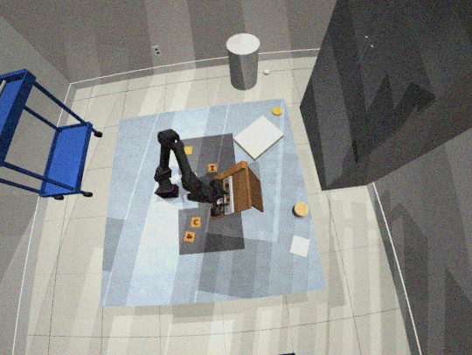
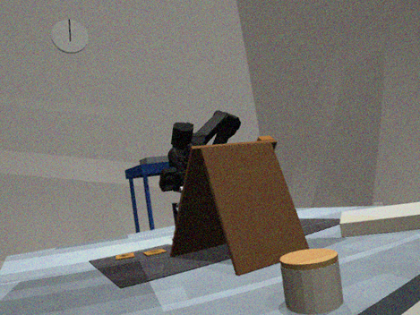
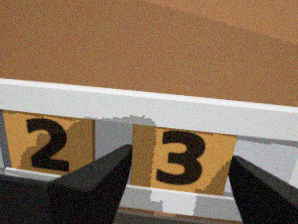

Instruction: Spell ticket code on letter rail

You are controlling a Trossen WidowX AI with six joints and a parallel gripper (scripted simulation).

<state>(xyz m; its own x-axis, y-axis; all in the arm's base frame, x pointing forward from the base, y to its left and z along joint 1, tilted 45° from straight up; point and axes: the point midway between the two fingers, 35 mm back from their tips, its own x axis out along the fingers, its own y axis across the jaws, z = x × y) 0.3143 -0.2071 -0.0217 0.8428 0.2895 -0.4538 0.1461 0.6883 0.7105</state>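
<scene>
Right now the white ticket is 6 cm behind my gripper tip and 7 cm below it. Also, from my gripper tip: cream slab 28 cm ahead, 41 cm to the left, 14 cm below; tan-lidded jar 39 cm ahead, 13 cm to the right, 13 cm below; white card 33 cm ahead, 33 cm to the right, 16 cm below.
</scene>
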